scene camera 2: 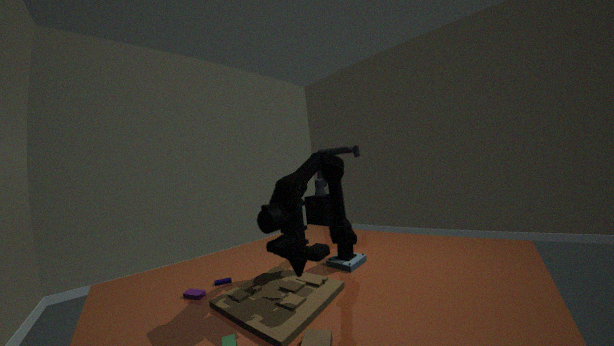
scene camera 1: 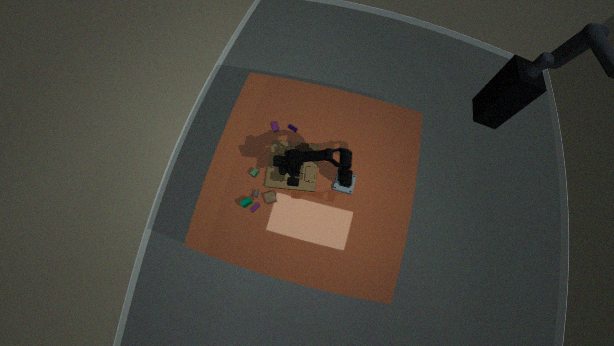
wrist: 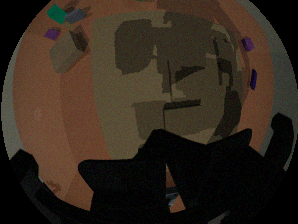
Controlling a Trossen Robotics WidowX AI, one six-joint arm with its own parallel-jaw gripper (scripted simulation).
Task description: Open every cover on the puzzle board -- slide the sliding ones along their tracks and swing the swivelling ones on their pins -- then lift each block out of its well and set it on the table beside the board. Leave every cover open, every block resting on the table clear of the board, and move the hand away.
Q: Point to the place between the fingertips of my gripper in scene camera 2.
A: At 299,276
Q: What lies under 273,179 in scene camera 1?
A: A tan puzzle board.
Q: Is my gripper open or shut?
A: Shut.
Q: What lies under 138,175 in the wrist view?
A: My gripper.
